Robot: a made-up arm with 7 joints.
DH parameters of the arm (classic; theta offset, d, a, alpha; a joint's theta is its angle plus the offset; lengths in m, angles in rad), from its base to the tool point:
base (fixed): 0 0 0 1.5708
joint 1: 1.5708 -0.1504 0 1.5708
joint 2: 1.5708 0 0 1.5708
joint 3: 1.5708 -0.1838 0 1.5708
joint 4: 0 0 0 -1.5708
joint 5: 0 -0.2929 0 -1.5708
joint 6: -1.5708 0 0 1.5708
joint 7: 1.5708 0 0 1.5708
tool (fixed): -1.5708 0 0 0
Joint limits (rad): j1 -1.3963..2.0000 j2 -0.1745..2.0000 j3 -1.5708..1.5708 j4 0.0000..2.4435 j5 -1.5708..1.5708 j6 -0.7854..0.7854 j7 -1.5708..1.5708
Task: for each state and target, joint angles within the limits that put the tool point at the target. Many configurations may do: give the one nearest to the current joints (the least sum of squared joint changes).
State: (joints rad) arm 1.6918 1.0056 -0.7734 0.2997 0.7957 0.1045 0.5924
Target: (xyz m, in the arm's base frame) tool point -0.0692 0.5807 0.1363
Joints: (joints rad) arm 1.9293 1.7605 -0.4015 0.5986 0.7957 0.1045 0.5924
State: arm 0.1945 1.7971 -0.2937 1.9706 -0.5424 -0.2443 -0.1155
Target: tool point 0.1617 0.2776 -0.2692
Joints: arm -0.2208 1.3658 -0.7367 1.6152 -0.5424 -0.2443 -0.1155
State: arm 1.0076 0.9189 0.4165 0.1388 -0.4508 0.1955 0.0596
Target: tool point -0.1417 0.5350 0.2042
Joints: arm 1.1501 1.8564 0.6403 0.5790 -0.4508 0.1955 0.0596
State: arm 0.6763 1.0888 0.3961 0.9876 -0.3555 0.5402 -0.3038
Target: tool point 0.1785 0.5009 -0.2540
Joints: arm 0.2740 0.7854 0.3766 0.3883 -0.3555 0.5402 -0.3038
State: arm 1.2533 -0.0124 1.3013 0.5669 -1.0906 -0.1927 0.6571
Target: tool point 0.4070 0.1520 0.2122
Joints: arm 1.7520 -0.1745 0.5212 0.5620 -1.0906 -0.1927 0.6571
